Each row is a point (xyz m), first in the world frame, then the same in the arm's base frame.
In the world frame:
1: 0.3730 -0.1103 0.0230
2: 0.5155 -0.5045 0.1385
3: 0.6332 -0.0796 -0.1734
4: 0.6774 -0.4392 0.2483
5: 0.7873 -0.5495 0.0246
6: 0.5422 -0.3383 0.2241
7: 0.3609 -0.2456 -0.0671
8: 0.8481 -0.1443 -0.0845
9: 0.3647 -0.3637 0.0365
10: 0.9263 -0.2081 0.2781
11: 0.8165 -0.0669 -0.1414
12: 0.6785 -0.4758 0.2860
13: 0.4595 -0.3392 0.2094
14: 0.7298 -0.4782 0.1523
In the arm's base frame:
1: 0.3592 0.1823 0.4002
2: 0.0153 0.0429 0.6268
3: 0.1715 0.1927 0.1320
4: 0.0061 -0.1447 0.5417
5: -0.2105 -0.0138 0.4405
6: 0.1525 -0.0575 0.5446
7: 0.2355 0.2752 0.4516
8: 0.0271 0.0040 0.0897
9: 0.1764 0.1990 0.5756
10: 0.0475 -0.3313 0.2593
11: 0.0860 0.0615 0.0309
12: -0.0104 -0.1729 0.5829
13: 0.1947 0.0015 0.5870
14: -0.0835 -0.0923 0.4898

